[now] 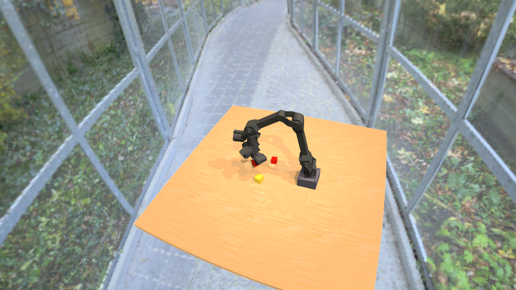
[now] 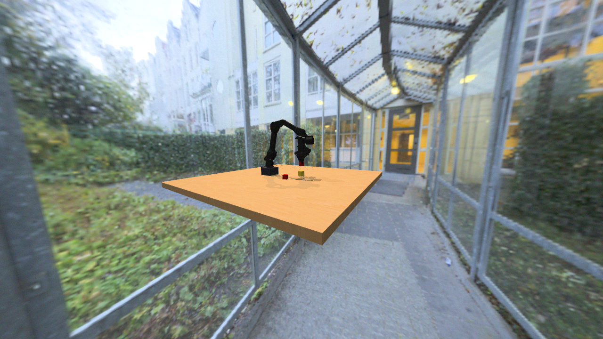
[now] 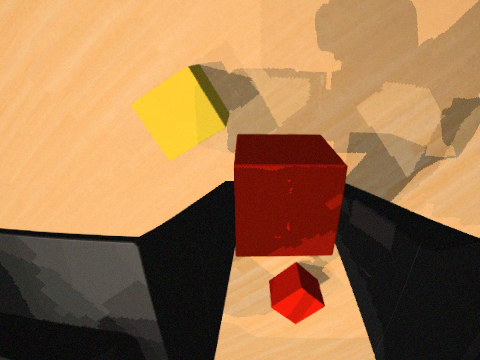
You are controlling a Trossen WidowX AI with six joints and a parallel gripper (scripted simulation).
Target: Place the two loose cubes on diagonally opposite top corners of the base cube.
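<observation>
Right now my gripper tip is 90 mm above the yellow cube, 50 mm to the right of it and 30 mm past it.
</observation>
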